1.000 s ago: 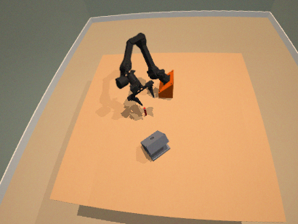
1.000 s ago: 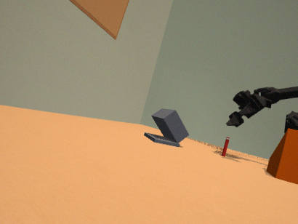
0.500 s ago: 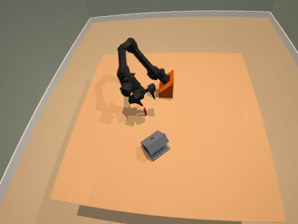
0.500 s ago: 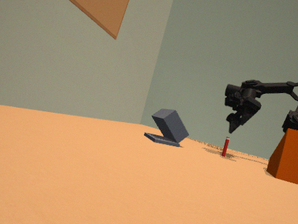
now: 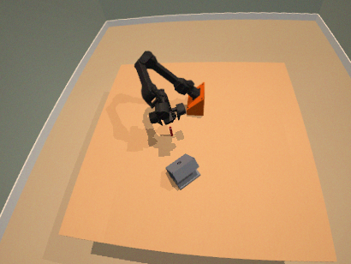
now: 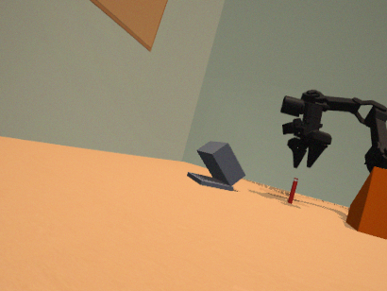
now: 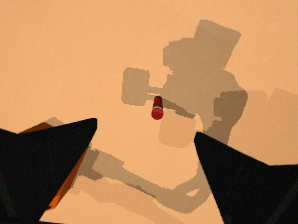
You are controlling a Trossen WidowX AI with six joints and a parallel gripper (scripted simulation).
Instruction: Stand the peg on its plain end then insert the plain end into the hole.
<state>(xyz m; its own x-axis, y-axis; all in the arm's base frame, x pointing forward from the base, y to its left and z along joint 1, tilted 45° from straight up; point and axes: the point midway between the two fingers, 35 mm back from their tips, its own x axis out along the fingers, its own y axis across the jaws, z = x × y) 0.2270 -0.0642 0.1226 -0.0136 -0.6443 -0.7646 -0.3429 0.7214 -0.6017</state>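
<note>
Right now the red peg is 6 cm below my gripper tip, 1 cm to the right of it and 1 cm ahead of it. Also, from my gripper tip: grey sloped panel: 24 cm ahead, 8 cm to the left, 5 cm below; then flat grey foot: 25 cm ahead, 11 cm below, 9 cm to the left.
</note>
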